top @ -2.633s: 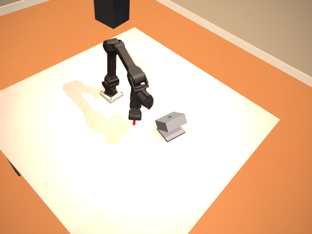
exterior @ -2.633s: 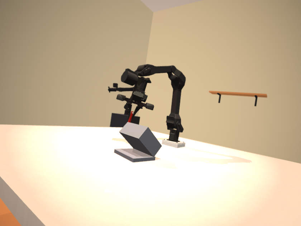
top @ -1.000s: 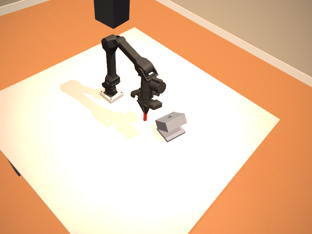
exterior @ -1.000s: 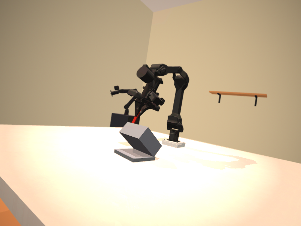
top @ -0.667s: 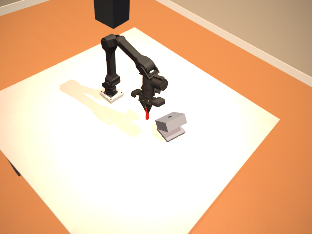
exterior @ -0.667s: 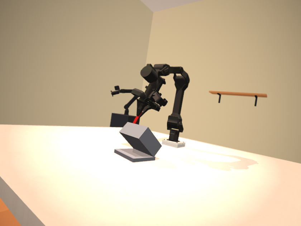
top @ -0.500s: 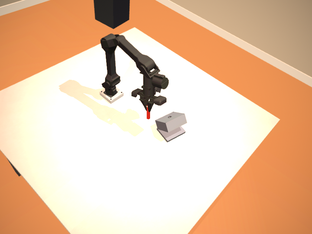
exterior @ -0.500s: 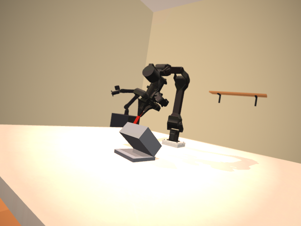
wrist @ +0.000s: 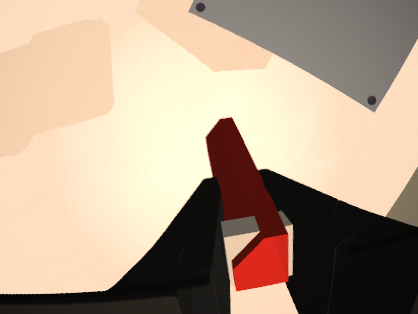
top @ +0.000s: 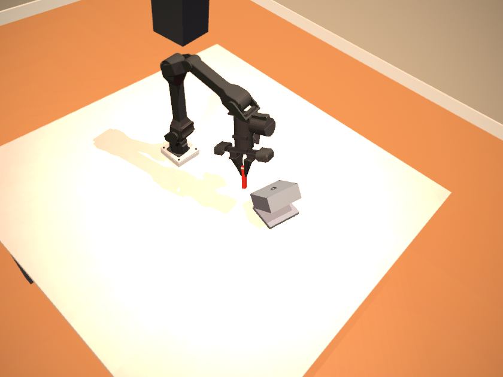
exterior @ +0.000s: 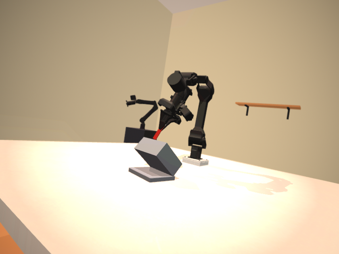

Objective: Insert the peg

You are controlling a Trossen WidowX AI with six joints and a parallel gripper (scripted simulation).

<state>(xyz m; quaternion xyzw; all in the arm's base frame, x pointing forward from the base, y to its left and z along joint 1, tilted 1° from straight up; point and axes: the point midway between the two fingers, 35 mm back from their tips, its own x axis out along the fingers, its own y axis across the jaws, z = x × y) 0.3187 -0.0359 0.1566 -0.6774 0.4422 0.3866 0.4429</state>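
Right now my gripper tip is 10 cm short of the grey sloped panel, 9 cm above it and 7 cm to the right of it. The rest, counted from my gripper tip: grey base plate 15 cm below, 11 cm ahead, 6 cm to the left; red peg 1 cm above.
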